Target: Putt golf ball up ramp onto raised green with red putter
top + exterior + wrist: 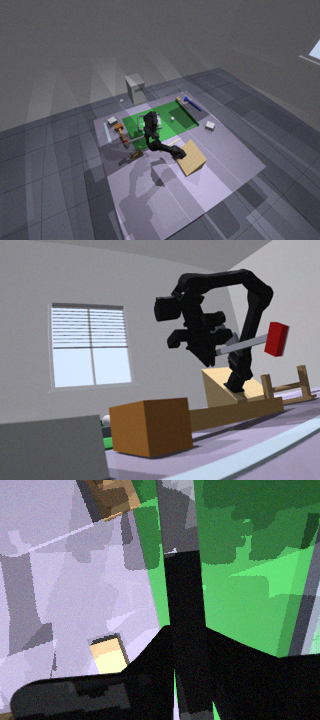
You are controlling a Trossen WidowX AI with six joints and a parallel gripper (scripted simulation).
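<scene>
The red putter is 1 cm ahead of my gripper tip, 12 cm to the left of it and 2 cm above it. Round my gripper tip: blue tool: 30 cm ahead, 71 cm to the right, 12 cm below; then pale blue strip: 34 cm ahead, 37 cm to the left, 13 cm below; then white golf ball: 18 cm ahead, 34 cm to the right, 10 cm below.
</scene>
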